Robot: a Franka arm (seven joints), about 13 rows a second.
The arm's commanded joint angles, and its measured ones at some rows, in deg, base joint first. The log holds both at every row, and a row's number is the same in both.
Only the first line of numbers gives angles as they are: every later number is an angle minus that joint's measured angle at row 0.
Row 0, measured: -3.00, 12.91, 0.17, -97.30, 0.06, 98.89, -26.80
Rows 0 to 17, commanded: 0.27, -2.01, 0.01, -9.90, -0.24, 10.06, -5.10; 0.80, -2.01, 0.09, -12.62, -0.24, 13.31, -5.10; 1.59, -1.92, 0.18, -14.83, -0.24, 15.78, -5.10; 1.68, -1.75, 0.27, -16.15, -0.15, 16.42, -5.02; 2.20, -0.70, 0.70, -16.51, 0.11, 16.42, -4.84; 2.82, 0.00, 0.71, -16.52, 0.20, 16.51, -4.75; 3.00, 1.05, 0.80, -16.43, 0.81, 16.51, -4.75; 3.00, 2.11, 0.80, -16.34, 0.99, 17.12, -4.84; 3.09, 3.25, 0.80, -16.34, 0.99, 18.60, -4.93; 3.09, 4.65, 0.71, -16.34, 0.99, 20.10, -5.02; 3.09, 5.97, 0.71, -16.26, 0.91, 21.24, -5.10; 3.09, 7.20, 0.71, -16.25, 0.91, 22.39, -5.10; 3.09, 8.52, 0.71, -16.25, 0.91, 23.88, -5.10; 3.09, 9.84, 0.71, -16.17, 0.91, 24.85, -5.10; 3.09, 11.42, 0.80, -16.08, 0.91, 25.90, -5.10; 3.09, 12.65, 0.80, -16.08, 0.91, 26.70, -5.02; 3.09, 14.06, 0.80, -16.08, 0.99, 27.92, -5.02; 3.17, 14.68, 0.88, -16.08, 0.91, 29.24, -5.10
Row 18, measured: 3.07, 13.00, 0.94, -16.62, 0.28, 27.23, -4.16
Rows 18 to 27, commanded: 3.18, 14.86, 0.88, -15.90, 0.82, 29.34, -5.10; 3.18, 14.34, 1.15, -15.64, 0.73, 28.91, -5.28; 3.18, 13.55, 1.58, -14.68, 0.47, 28.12, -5.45; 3.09, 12.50, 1.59, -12.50, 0.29, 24.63, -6.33; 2.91, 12.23, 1.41, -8.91, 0.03, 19.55, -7.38; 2.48, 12.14, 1.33, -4.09, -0.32, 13.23, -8.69; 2.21, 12.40, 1.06, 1.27, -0.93, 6.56, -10.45; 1.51, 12.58, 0.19, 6.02, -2.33, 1.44, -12.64; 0.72, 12.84, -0.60, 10.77, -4.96, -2.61, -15.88; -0.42, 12.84, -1.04, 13.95, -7.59, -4.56, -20.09
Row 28, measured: 1.74, 11.83, -0.24, 6.29, -4.29, 1.05, -13.64
